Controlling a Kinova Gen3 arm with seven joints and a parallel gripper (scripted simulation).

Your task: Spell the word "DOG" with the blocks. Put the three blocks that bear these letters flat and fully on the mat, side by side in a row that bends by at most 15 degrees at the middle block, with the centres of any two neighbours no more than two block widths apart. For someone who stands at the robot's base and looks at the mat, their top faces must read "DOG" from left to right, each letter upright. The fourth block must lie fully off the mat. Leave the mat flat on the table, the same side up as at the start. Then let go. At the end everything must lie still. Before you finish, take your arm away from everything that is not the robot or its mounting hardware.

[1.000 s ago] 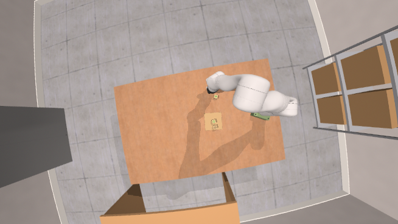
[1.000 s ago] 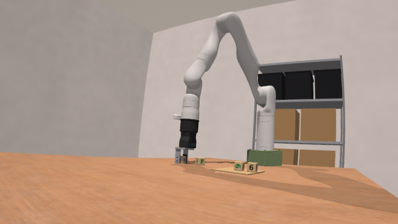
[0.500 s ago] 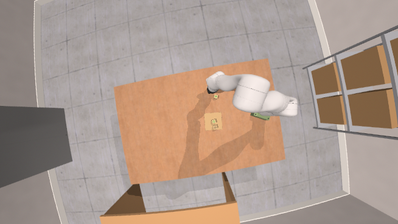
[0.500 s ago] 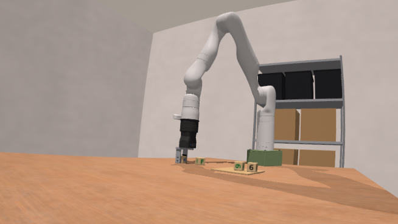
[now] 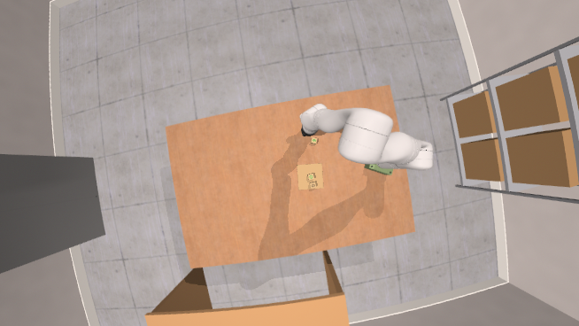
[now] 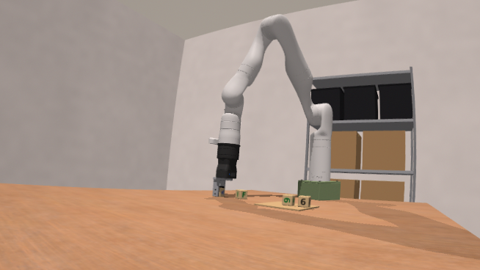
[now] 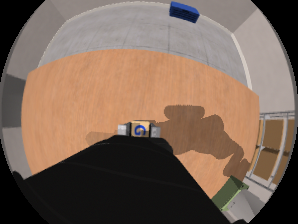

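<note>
Right now my hand is 30 mm short of the wooden block and 270 mm to the right of it. Also, from my hand: green-lettered block 20 mm behind, 80 mm to the left; tan mat 40 mm ahead, 270 mm to the left, 20 mm below; blue-lettered block right at my hand.
</note>
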